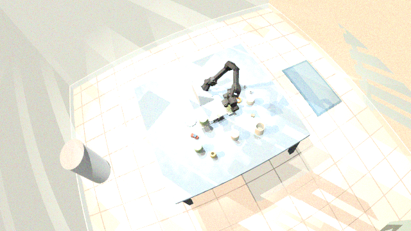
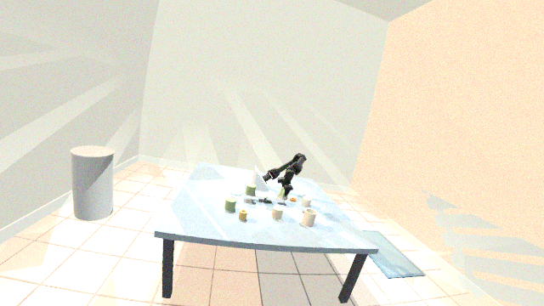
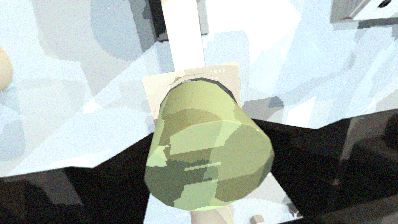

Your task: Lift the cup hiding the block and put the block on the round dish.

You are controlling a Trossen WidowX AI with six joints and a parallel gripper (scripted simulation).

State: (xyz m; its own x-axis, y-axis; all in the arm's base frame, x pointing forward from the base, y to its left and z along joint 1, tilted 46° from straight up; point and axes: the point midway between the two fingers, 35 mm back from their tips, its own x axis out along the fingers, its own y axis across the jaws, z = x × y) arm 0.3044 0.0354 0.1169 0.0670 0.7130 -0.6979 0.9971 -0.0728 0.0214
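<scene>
Right now my gripper tip is 7 cm past the orange ring, 11 cm to the right of it and 7 cm above it. From my gripper tip the other things lie so: red toy car (5 cm ahead, 39 cm to the right, 6 cm below); then balance beam (13 cm to the right, 4 cm below); then round dish (10 cm behind, 36 cm to the right, 7 cm below).
</scene>
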